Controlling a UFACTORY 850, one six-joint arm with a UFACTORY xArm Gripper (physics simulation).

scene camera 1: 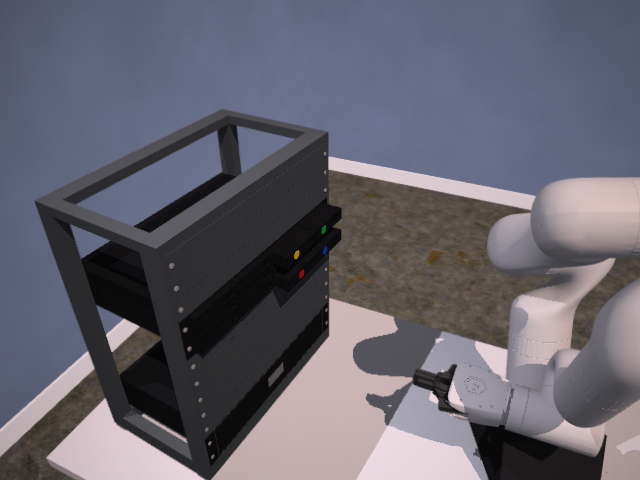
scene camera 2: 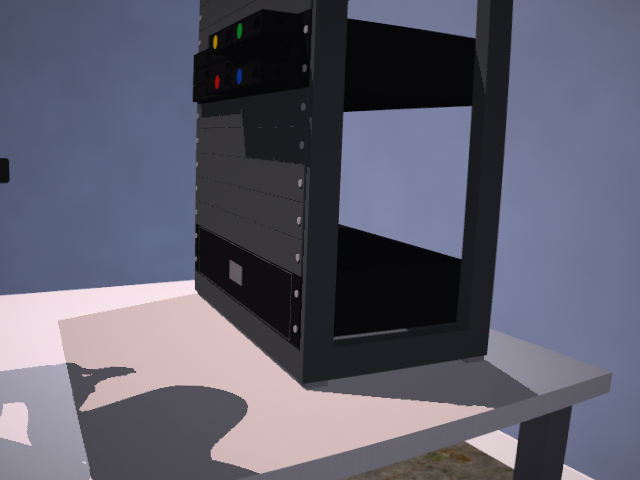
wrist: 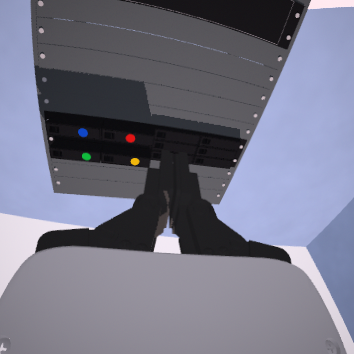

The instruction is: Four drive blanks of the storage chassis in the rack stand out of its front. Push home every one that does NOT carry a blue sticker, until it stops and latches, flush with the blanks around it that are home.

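The storage chassis [scene camera 1: 230, 302] [wrist: 175, 142] is black and sits in the grey rack [scene camera 1: 178, 372] [scene camera 2: 325, 206]. Four blanks stand out of its front. The yellow-stickered blank [scene camera 1: 296, 254] [scene camera 2: 215, 42] [wrist: 135, 161] and green-stickered blank [scene camera 1: 323, 229] [scene camera 2: 239, 31] [wrist: 86, 156] are in the upper row. The red-stickered blank [scene camera 1: 301, 273] [scene camera 2: 217, 81] [wrist: 130, 138] and blue-stickered blank [scene camera 1: 325, 250] [scene camera 2: 239, 76] [wrist: 83, 132] are below them. My gripper [scene camera 1: 416, 377] [wrist: 170, 168] is shut and empty, well in front of the rack and lower than the blanks; its tips overlap the chassis in the wrist view.
Grey filler panels [scene camera 1: 248, 206] [scene camera 2: 248, 180] [wrist: 150, 65] lie above and below the chassis. A black unit [scene camera 1: 242, 397] [scene camera 2: 263, 294] with a pale label is at the rack's bottom. The rack stands on a pale table [scene camera 1: 310, 413] [scene camera 2: 258, 428].
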